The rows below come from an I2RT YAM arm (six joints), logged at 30 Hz.
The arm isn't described. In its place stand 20 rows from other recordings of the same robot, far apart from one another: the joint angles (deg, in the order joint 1, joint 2, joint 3, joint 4, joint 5, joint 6), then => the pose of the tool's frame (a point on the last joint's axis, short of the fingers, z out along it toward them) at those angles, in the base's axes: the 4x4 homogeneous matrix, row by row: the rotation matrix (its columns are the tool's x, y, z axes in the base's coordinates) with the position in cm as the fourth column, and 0 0 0 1 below.
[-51.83 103.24 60.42 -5.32 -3.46 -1.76] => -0.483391, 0.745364, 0.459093, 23.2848; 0.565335, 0.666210, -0.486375, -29.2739; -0.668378, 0.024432, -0.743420, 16.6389; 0, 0, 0, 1
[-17.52 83.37 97.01 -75.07 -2.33 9.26] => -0.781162, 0.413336, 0.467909, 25.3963; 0.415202, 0.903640, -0.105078, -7.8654; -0.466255, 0.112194, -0.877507, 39.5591; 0, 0, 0, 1
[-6.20 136.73 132.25 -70.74 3.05 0.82] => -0.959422, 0.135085, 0.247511, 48.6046; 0.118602, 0.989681, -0.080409, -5.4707; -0.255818, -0.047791, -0.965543, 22.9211; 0, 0, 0, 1
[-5.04 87.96 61.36 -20.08 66.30 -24.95] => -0.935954, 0.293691, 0.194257, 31.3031; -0.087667, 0.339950, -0.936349, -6.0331; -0.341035, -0.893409, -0.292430, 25.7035; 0, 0, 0, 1
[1.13 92.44 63.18 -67.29 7.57 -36.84] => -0.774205, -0.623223, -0.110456, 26.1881; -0.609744, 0.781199, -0.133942, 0.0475; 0.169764, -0.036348, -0.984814, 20.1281; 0, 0, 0, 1
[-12.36 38.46 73.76 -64.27 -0.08 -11.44] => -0.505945, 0.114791, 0.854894, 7.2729; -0.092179, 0.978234, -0.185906, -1.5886; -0.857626, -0.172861, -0.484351, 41.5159; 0, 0, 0, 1
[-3.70 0.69 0.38 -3.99 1.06 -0.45] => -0.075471, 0.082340, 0.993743, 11.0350; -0.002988, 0.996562, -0.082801, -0.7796; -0.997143, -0.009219, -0.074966, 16.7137; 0, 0, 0, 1
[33.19 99.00 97.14 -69.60 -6.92 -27.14] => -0.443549, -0.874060, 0.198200, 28.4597; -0.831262, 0.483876, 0.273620, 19.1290; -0.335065, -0.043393, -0.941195, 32.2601; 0, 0, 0, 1
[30.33 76.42 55.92 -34.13 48.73 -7.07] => -0.703696, -0.044515, 0.709106, 24.2186; -0.505761, 0.732350, -0.455928, 11.0693; -0.499018, -0.679472, -0.537865, 26.1031; 0, 0, 0, 1
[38.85 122.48 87.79 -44.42 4.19 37.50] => -0.981031, -0.022239, 0.192571, 32.7209; -0.010594, 0.998064, 0.061291, 26.0214; -0.193561, 0.058088, -0.979367, 13.8570; 0, 0, 0, 1
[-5.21 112.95 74.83 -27.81 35.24 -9.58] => -0.947941, 0.152897, 0.279339, 39.1269; -0.050054, 0.794752, -0.604867, -5.6303; -0.314487, -0.587361, -0.745725, 15.8454; 0, 0, 0, 1
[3.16 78.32 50.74 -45.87 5.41 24.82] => -0.880486, 0.376296, 0.288349, 24.2483; 0.369925, 0.925739, -0.078506, 1.0026; -0.296478, 0.037544, -0.954302, 20.6878; 0, 0, 0, 1
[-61.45 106.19 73.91 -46.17 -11.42 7.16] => -0.359641, 0.893859, 0.267720, 17.5660; 0.916632, 0.392095, -0.077765, -30.8104; -0.174483, 0.217433, -0.960353, 18.0225; 0, 0, 0, 1
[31.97 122.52 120.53 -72.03 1.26 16.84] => -0.932436, -0.265469, 0.245132, 37.2855; -0.240558, 0.962280, 0.127076, 23.1792; -0.269620, 0.059522, -0.961125, 28.2207; 0, 0, 0, 1
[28.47 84.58 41.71 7.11 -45.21 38.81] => -0.928076, -0.334213, 0.164244, 24.8023; -0.000987, 0.443261, 0.896392, 16.3239; -0.372389, 0.831758, -0.411710, 19.5711; 0, 0, 0, 1
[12.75 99.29 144.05 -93.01 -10.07 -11.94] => -0.643468, -0.474243, 0.600868, 25.8993; -0.354452, 0.880336, 0.315234, 6.4987; -0.678463, -0.010136, -0.734564, 50.7797; 0, 0, 0, 1
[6.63 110.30 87.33 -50.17 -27.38 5.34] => -0.968362, -0.145525, 0.202723, 38.6704; -0.029361, 0.873159, 0.486550, 6.1431; -0.247815, 0.465204, -0.849807, 21.9664; 0, 0, 0, 1
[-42.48 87.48 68.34 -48.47 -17.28 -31.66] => -0.875099, 0.119934, 0.468848, 22.8880; 0.121755, 0.992205, -0.026558, -19.5244; -0.468378, 0.033844, -0.882880, 25.3748; 0, 0, 0, 1
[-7.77 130.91 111.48 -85.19 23.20 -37.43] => -0.776976, -0.562270, -0.283126, 41.1231; -0.457801, 0.813367, -0.358960, -7.0266; 0.432118, -0.149288, -0.889375, 18.4833; 0, 0, 0, 1
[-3.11 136.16 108.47 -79.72 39.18 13.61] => -0.960547, 0.081627, -0.265868, 42.2996; 0.234864, 0.750075, -0.618245, -4.5506; 0.148956, -0.656297, -0.739653, 13.8699; 0, 0, 0, 1
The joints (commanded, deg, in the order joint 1, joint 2, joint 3, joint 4, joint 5, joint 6), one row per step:
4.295, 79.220, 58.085, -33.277, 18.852, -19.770
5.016, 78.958, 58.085, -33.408, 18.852, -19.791
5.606, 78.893, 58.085, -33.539, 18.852, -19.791
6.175, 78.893, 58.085, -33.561, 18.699, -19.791
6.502, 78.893, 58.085, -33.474, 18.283, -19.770
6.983, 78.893, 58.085, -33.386, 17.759, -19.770
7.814, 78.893, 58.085, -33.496, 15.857, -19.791
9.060, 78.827, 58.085, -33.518, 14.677, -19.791
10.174, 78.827, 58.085, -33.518, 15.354, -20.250
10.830, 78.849, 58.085, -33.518, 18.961, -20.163
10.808, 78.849, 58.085, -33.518, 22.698, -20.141
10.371, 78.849, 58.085, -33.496, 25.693, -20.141
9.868, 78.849, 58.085, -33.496, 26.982, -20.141
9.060, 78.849, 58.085, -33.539, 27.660, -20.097
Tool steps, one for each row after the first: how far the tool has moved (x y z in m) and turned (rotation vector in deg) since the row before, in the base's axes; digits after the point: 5 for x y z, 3 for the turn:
-0.00098, 0.00349, 0.00106, -0.001, -0.125, 0.737
-0.00051, 0.00287, 0.00015, -0.006, 0.066, 0.590
-0.00020, 0.00289, -0.00005, 0.121, 0.035, 0.658
0.00004, 0.00187, 0.00003, 0.358, -0.054, 0.553
-0.00003, 0.00270, 0.00002, 0.433, -0.037, 0.787
-0.00049, 0.00521, -0.00040, 1.504, 0.312, 1.959
-0.00089, 0.00680, 0.00012, 0.954, 0.097, 1.935
-0.00074, 0.00503, 0.00009, -0.817, -0.018, 1.078
-0.00041, 0.00103, 0.00044, -2.831, -0.528, -1.518
-0.00005, -0.00233, 0.00067, -2.967, -0.575, -2.220
0.00019, -0.00387, 0.00064, -2.386, -0.468, -2.186
0.00022, -0.00320, 0.00029, -1.030, -0.184, -1.256
0.00031, -0.00434, 0.00011, -0.524, -0.064, -1.236

